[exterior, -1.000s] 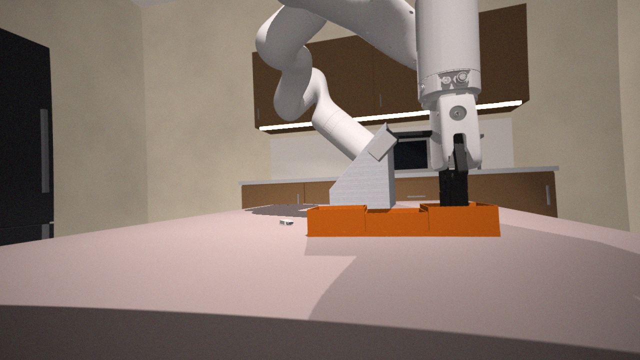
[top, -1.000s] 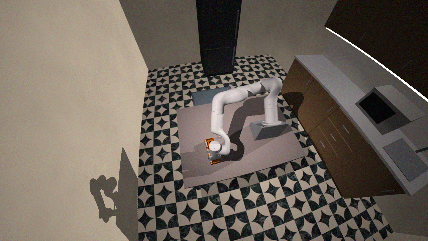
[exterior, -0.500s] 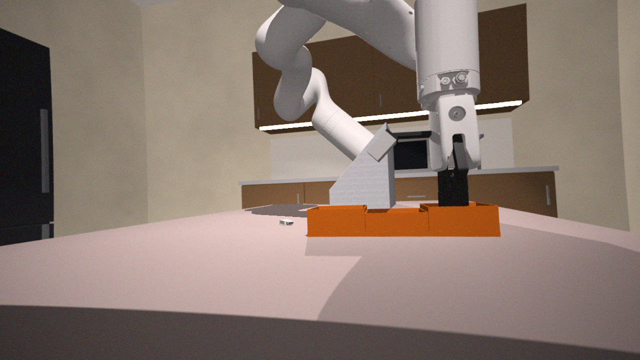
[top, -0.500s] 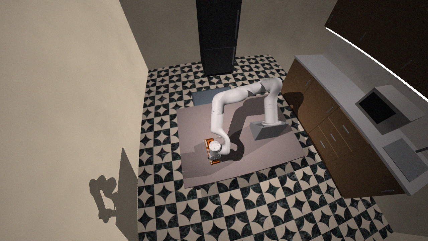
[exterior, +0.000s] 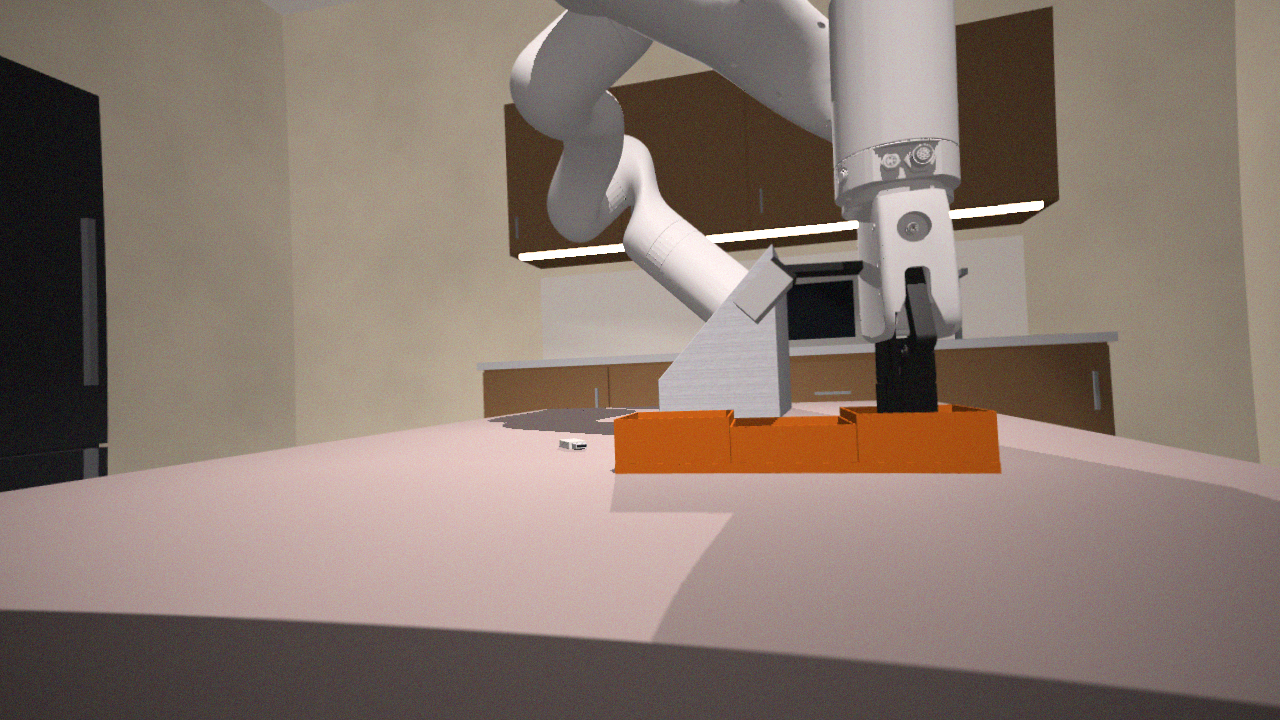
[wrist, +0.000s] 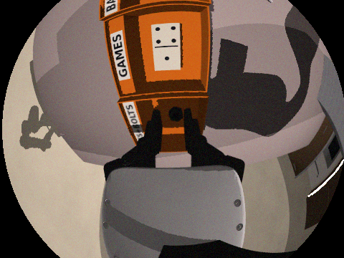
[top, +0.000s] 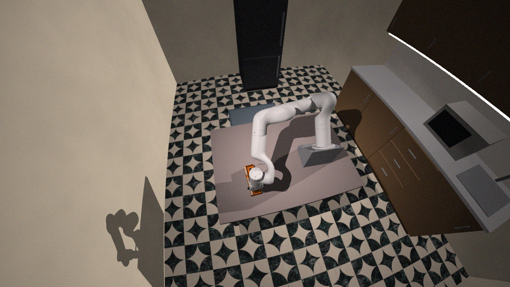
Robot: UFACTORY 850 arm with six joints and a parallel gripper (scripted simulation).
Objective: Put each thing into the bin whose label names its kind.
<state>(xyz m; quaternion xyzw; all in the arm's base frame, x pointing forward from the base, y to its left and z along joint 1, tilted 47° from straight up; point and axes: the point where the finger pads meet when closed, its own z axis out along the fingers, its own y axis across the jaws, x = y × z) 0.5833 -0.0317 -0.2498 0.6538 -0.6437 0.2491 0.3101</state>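
The black nut is 3 cm below my hand. From my hand the other things lie so: black battery (1 cm ahead, 17 cm to the right, 2 cm below); then joined orange bins (1 cm ahead, 8 cm to the right, 2 cm below); then white domino (9 cm to the right, 3 cm below).
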